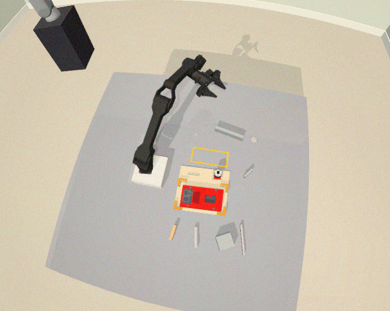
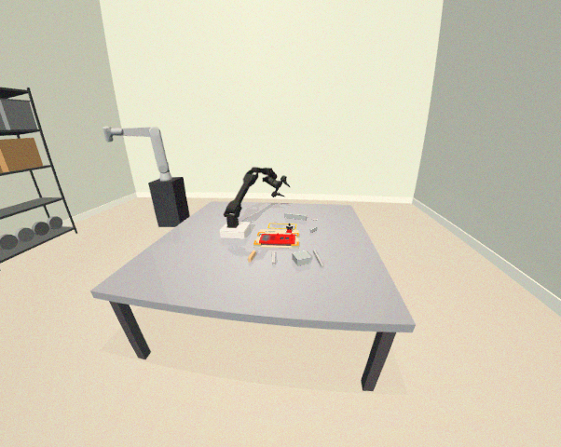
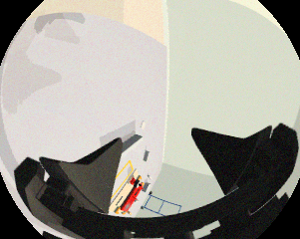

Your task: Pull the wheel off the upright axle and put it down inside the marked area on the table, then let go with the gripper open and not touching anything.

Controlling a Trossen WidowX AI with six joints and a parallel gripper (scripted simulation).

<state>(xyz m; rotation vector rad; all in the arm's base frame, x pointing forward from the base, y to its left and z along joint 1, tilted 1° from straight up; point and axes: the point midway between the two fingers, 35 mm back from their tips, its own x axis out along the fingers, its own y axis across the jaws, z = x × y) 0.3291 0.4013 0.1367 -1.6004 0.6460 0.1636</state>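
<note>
My gripper tip is now 40 cm to the left of the wheel and 12 cm above it. Also, from my gripper tip: grey block: 73 cm to the right, 14 cm below, 5 cm ahead.
</note>
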